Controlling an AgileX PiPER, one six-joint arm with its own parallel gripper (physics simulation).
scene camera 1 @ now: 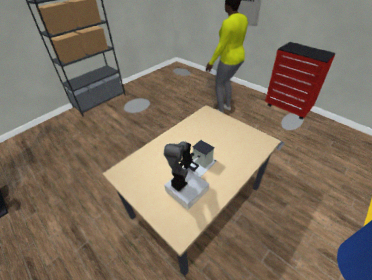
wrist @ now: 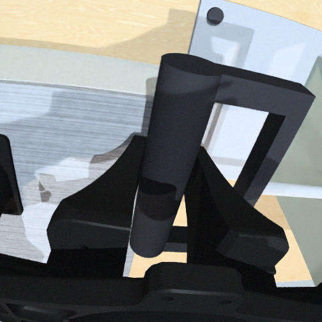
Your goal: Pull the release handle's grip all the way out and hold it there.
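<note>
The release handle's grip [wrist: 181,100] is a dark, thick cylinder on a rectangular dark frame [wrist: 260,82]. My gripper [wrist: 165,155] [scene camera 1: 192,165] is shut on the grip, with one finger on each side of it. A white rod [wrist: 297,190] runs from the frame towards the right edge of the wrist view, across the grey-green housing [wrist: 306,155] [scene camera 1: 202,156]. The handle stands off from the housing, over its pale base plate [wrist: 270,22]. The far end of the rod is cut off in the wrist view. In the scene view the handle is too small to read clearly.
The arm's metal base block [wrist: 65,117] [scene camera 1: 189,197] stands close to the grip's other side. All stand on a wooden table [scene camera 1: 145,175]. A person in a yellow top [scene camera 1: 231,42] stands behind the table, near a red drawer cabinet [scene camera 1: 300,77]. A shelf rack is at the back left.
</note>
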